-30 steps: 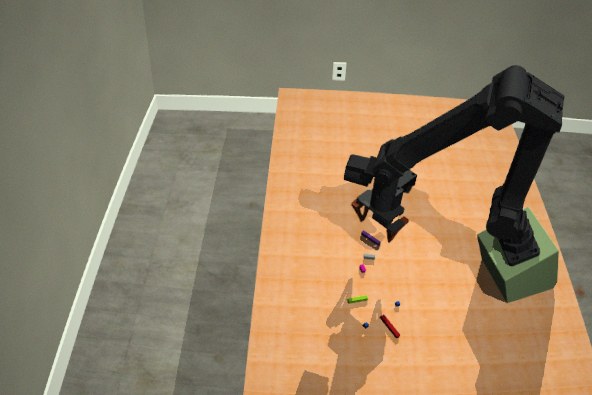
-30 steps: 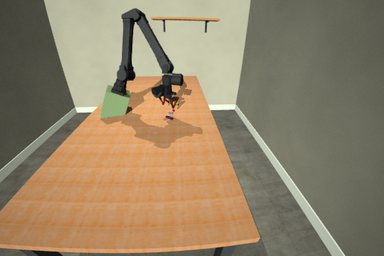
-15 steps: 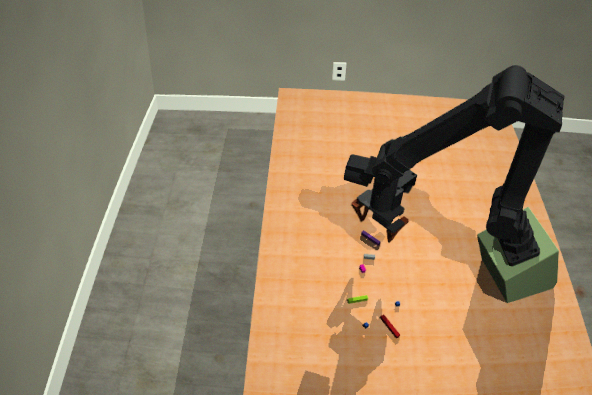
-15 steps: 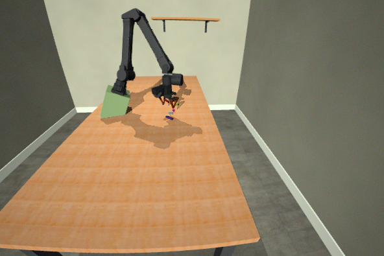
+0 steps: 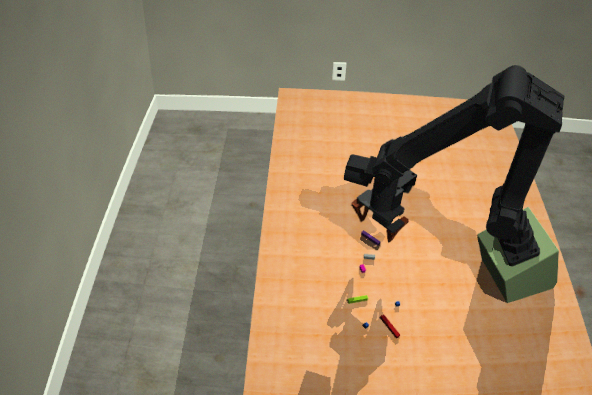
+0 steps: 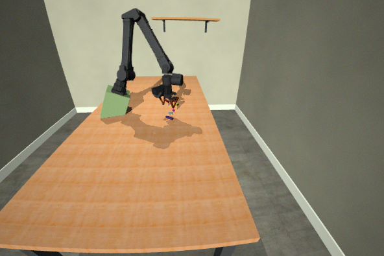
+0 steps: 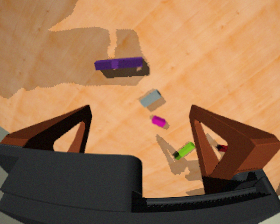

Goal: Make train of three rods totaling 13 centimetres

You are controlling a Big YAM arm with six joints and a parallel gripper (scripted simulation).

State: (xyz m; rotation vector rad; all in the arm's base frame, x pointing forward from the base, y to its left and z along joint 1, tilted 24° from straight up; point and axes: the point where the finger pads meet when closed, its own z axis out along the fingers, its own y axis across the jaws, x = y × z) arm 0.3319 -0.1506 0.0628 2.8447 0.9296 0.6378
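Now: hand 4 cm short of the magenta rod, 7 cm to the right of it and 8 cm above it. Also, from my hand: lime rod (7 cm ahead, 16 cm to the left, 8 cm below); then grey rod (2 cm ahead, 3 cm to the left, 8 cm below); then purple rod (4 cm to the right, 8 cm below).
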